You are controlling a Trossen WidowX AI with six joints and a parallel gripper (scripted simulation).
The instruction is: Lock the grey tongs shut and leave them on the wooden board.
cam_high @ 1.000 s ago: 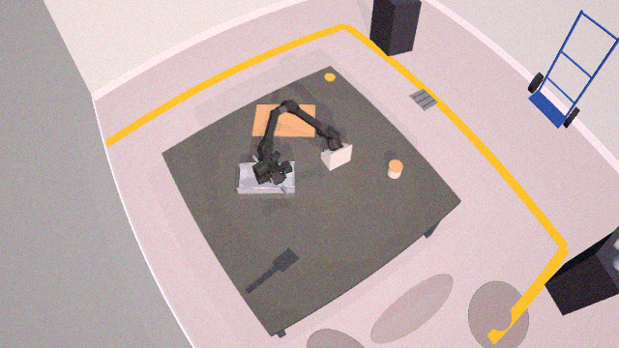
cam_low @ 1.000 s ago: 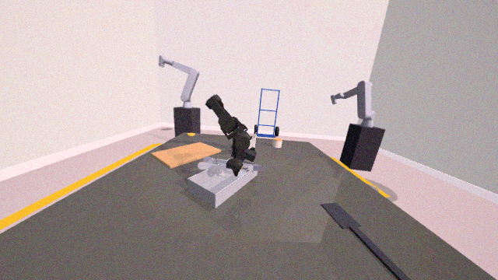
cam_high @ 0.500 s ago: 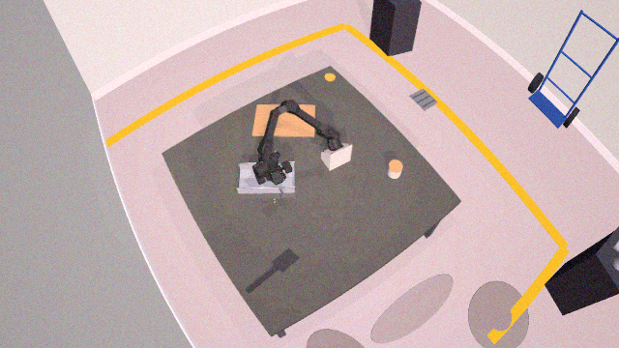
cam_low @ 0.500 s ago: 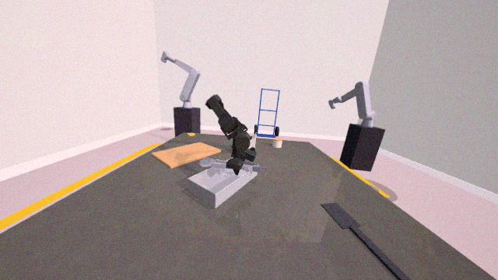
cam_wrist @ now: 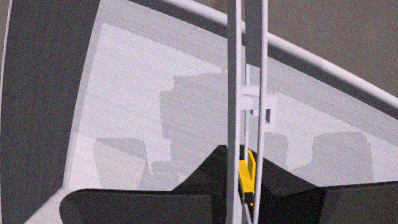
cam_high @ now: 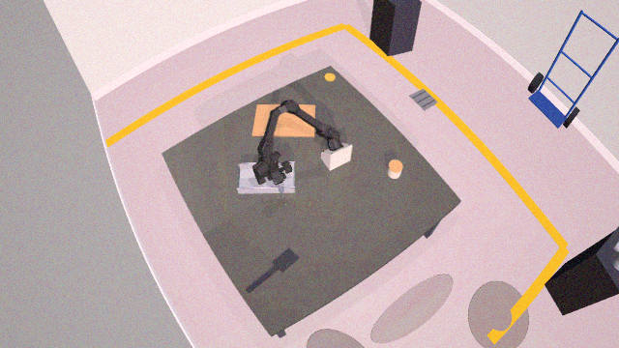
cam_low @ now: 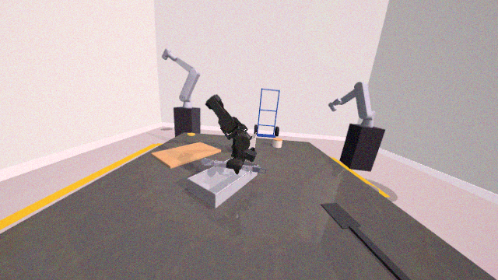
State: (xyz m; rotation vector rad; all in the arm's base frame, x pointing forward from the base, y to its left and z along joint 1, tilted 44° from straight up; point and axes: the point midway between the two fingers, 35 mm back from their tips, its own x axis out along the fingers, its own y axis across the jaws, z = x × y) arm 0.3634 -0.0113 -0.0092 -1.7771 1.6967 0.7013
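Right now my gripper tip is 30 mm short of the roasting tin and 40 mm to the left of it. Round my gripper tip: black spatula (220 mm ahead, 440 mm to the left, 30 mm below); then wooden board (230 mm behind, 380 mm to the right, 20 mm below); then yellow slider (10 mm to the left, 40 mm above).
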